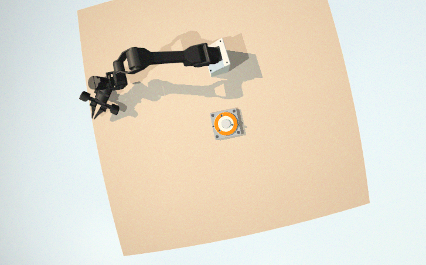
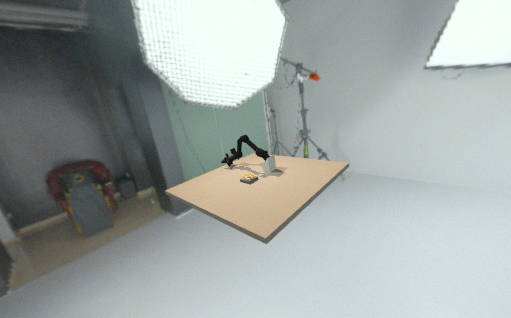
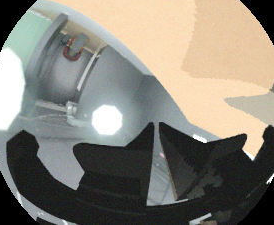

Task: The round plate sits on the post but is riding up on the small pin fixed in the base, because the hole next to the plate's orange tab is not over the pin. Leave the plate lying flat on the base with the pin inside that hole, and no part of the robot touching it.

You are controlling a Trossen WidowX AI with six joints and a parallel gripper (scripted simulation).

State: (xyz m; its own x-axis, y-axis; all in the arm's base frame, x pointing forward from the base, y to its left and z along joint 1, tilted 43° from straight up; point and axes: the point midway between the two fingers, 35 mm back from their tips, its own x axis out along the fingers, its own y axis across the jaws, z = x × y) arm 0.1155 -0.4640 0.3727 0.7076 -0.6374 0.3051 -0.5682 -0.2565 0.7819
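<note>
The round plate lies 62 cm to the left of my gripper tip, 17 cm ahead of it and 3 cm below it.
</note>
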